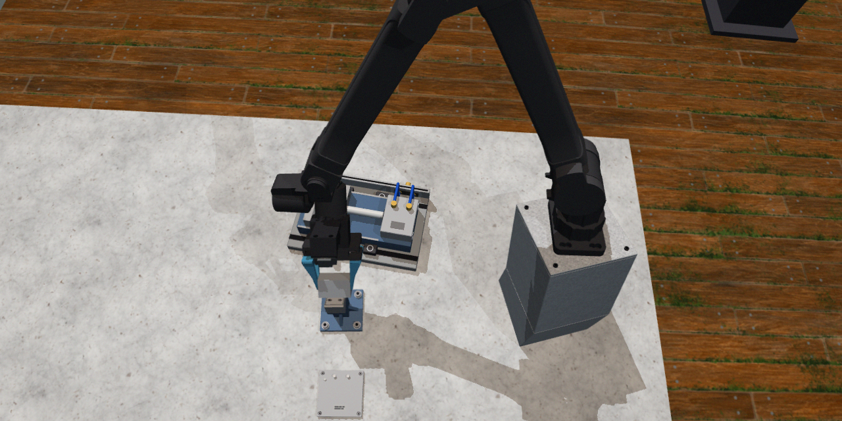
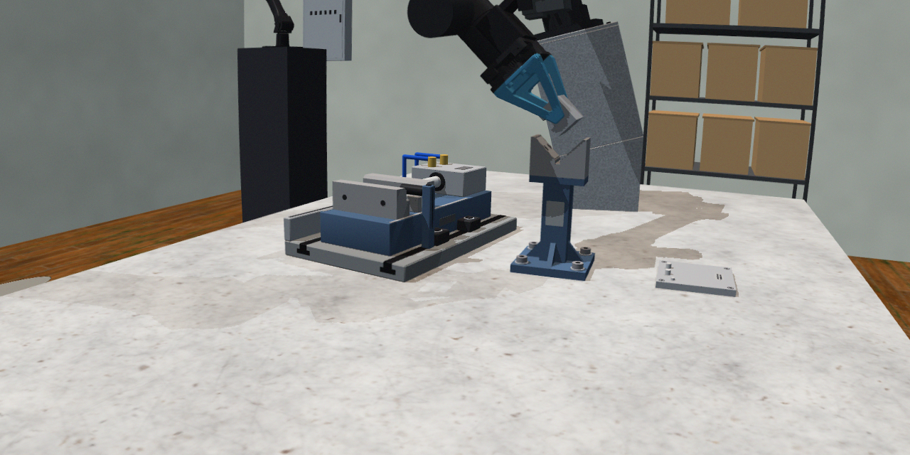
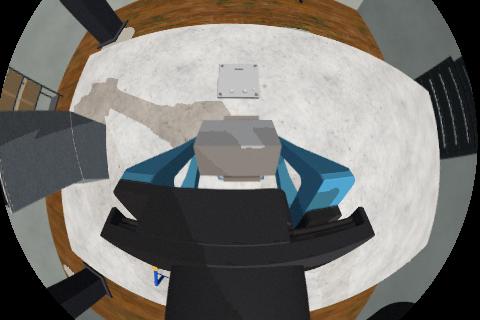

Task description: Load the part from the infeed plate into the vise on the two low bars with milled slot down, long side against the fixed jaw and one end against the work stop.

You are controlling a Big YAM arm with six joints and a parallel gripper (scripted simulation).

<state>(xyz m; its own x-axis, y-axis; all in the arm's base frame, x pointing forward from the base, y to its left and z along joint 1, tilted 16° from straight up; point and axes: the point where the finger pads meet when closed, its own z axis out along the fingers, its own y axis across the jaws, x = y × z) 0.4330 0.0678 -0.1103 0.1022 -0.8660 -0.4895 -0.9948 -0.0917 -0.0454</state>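
Now: hand 130 mm above the V-block post. Also, from my hand: work stop (60 mm ahead, 160 mm to the right, 100 mm below); then grey part (10 mm below); then blue work-stop post (60 mm ahead, 140 mm to the right, 130 mm below).
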